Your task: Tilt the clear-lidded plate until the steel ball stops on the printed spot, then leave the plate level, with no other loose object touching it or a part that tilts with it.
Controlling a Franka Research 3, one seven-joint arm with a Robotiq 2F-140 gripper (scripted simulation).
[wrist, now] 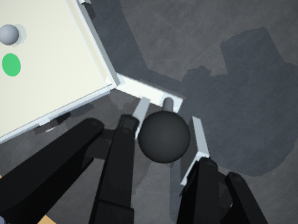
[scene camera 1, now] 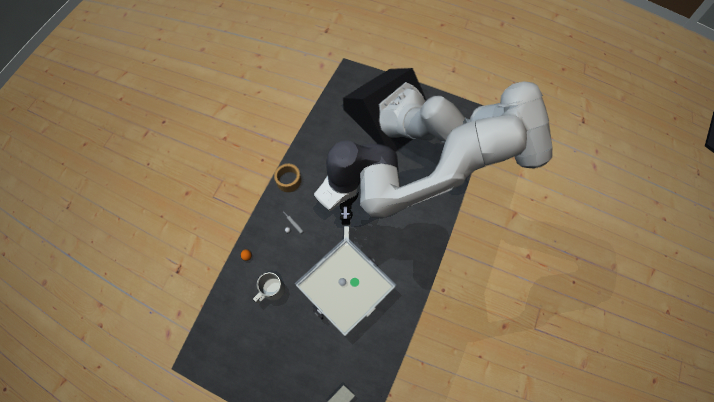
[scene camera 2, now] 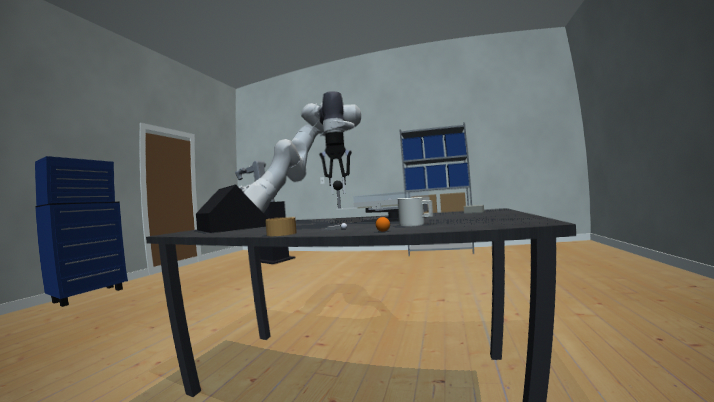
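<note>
White mug (scene camera 2: pixel 411 213); out of frame in the wrist view. My gripper (scene camera 2: pixel 338 193) (wrist: pixel 165 121).
</note>
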